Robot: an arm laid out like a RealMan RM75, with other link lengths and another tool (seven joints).
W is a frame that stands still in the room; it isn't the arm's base.
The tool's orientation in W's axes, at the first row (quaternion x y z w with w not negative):
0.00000 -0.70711 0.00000 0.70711
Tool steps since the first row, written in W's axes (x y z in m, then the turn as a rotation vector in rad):
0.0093 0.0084 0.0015 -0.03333 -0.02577 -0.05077
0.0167 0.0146 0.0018 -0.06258 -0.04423 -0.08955
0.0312 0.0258 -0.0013 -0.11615 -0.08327 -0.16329
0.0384 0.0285 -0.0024 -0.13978 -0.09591 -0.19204
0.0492 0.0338 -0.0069 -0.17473 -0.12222 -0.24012
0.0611 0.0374 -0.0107 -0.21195 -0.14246 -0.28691
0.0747 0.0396 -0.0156 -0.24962 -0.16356 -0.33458
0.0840 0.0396 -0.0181 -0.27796 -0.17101 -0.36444
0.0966 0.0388 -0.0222 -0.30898 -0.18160 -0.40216
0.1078 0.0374 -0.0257 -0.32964 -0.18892 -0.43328
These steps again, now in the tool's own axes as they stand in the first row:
0.0015 0.0084 -0.0093 -0.05077 -0.02577 0.03333
0.0018 0.0146 -0.0167 -0.08955 -0.04423 0.06258
-0.0013 0.0258 -0.0312 -0.16329 -0.08327 0.11615
-0.0024 0.0285 -0.0384 -0.19204 -0.09591 0.13978
-0.0069 0.0338 -0.0492 -0.24012 -0.12222 0.17473
-0.0107 0.0374 -0.0611 -0.28691 -0.14246 0.21195
-0.0156 0.0396 -0.0747 -0.33458 -0.16356 0.24962
-0.0181 0.0396 -0.0840 -0.36444 -0.17101 0.27796
-0.0222 0.0388 -0.0966 -0.40216 -0.18160 0.30898
-0.0257 0.0374 -0.1078 -0.43328 -0.18892 0.32964

